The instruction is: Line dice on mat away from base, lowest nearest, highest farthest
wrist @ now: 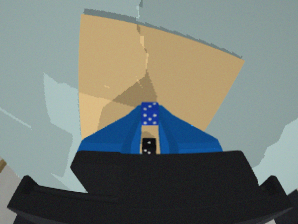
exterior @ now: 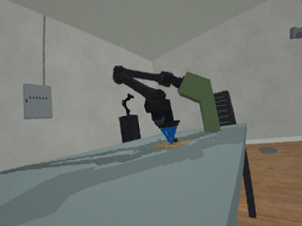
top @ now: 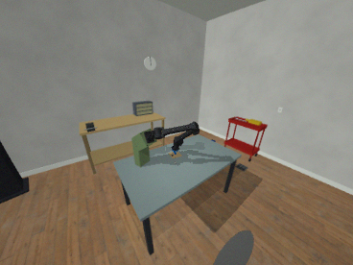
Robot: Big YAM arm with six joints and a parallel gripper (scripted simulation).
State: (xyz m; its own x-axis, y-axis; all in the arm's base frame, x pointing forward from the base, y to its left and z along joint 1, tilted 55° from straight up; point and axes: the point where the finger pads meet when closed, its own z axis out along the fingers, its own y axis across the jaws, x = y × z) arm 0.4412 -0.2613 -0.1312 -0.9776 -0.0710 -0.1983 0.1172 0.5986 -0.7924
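Right now my hand is right at the blue die. Round my hand: black die: 5 cm behind, 1 cm to the left, 1 cm below; white die: 14 cm behind, 12 cm to the right, 1 cm below; tan mat: 2 cm below.
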